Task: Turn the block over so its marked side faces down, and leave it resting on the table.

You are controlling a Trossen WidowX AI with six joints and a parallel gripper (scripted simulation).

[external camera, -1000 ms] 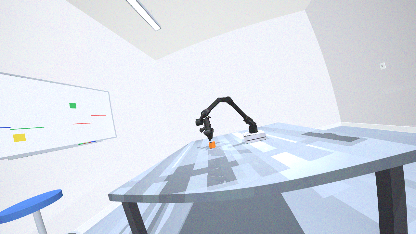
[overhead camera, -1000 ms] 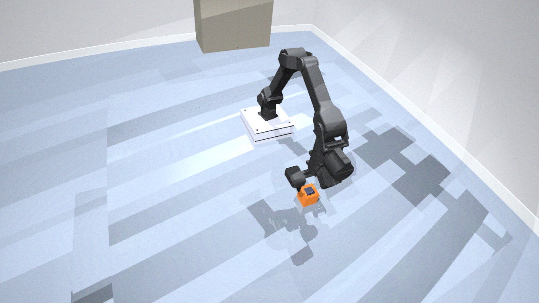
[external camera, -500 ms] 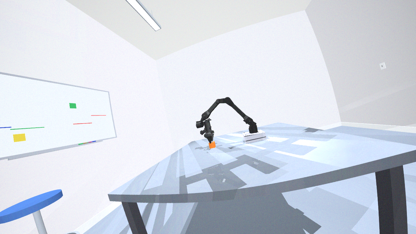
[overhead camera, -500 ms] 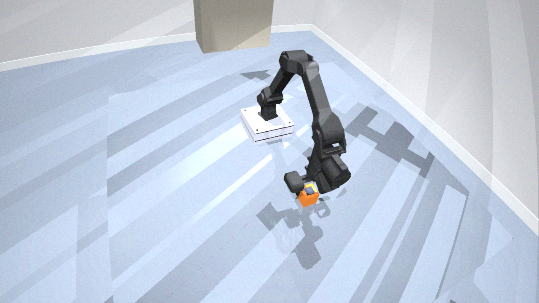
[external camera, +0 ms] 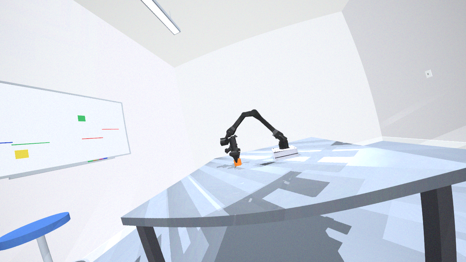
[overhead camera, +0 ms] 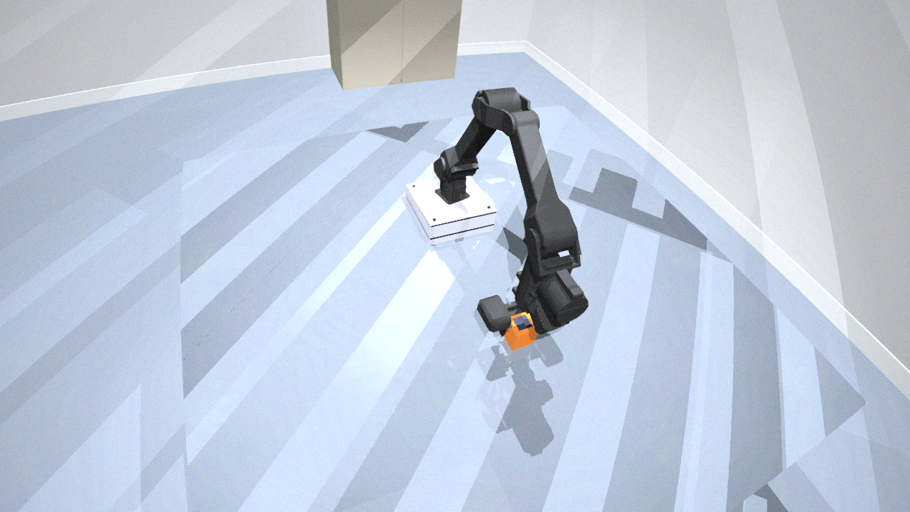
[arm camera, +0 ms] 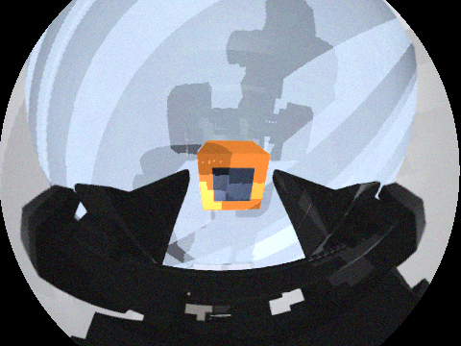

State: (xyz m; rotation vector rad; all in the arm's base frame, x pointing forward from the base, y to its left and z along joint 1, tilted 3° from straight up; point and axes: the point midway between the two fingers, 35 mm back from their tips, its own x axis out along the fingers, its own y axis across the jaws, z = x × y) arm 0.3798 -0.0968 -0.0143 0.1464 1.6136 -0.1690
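The orange block lies 1 cm above my gripper tip.
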